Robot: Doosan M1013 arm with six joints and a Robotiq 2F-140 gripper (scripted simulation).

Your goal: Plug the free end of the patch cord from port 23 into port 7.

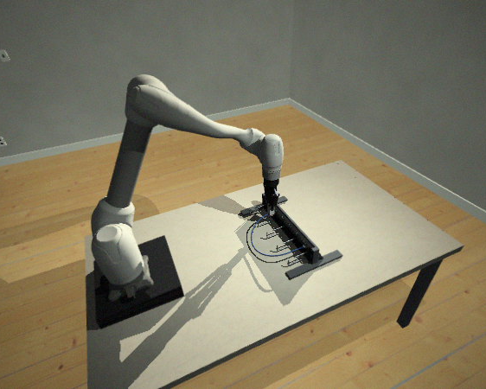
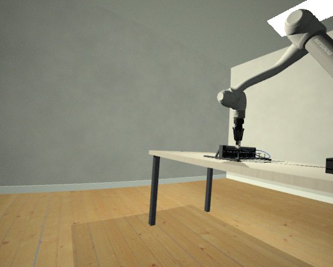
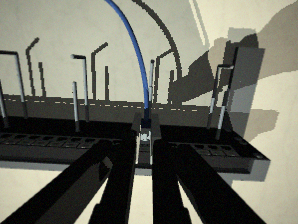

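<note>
The cord plug lies 1 cm ahead of my hand and 3 cm below it.
</note>
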